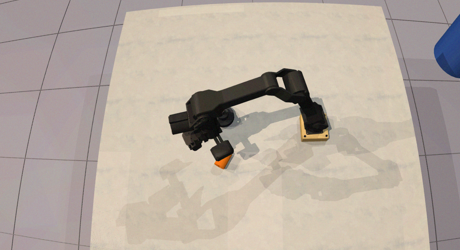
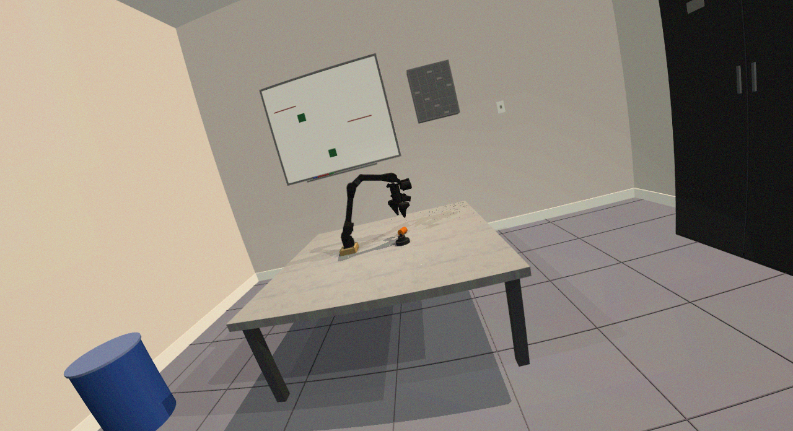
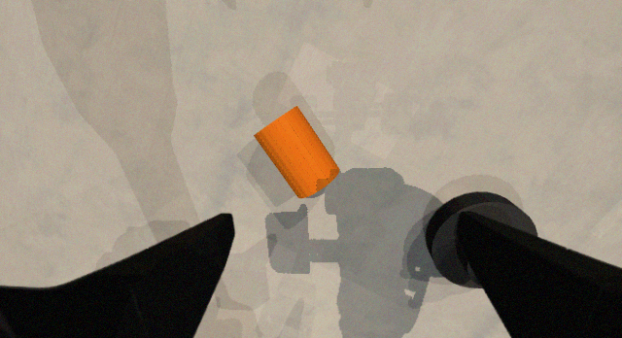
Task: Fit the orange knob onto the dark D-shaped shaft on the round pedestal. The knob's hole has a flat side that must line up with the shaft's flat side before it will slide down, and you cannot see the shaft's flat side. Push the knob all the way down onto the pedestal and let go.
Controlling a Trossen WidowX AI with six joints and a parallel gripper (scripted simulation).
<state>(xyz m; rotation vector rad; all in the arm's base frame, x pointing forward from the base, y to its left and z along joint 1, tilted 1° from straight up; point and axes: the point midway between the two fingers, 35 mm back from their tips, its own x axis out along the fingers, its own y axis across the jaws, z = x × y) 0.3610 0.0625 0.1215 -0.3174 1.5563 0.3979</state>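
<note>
My gripper tip is now 2 cm past the orange knob, 3 cm to the right of it and 11 cm above it. Round my gripper tip: dark round pedestal 2 cm behind, 14 cm to the right, 10 cm below.
</note>
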